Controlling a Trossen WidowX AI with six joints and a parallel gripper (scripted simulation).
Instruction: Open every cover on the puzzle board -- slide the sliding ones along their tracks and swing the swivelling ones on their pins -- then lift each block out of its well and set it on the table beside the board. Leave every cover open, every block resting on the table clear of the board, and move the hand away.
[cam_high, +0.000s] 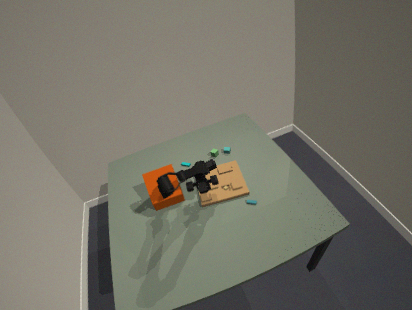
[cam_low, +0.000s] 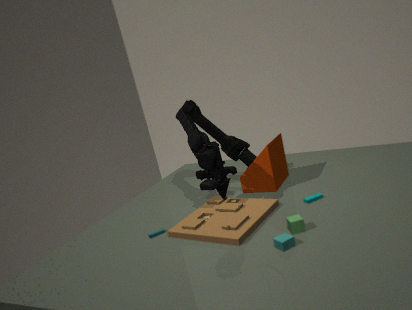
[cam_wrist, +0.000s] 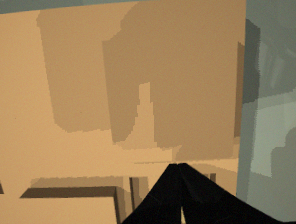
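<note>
Right now the tan puzzle board is 110 mm ahead of my gripper tip, 30 mm to the left of it and 20 mm below it. The rest, counted from my gripper tip: flat teal piece 10 mm ahead, 340 mm to the left, 30 mm below; then green cube 230 mm ahead, 300 mm to the left, 20 mm below; then teal cube 320 mm ahead, 270 mm to the left, 20 mm below.
</note>
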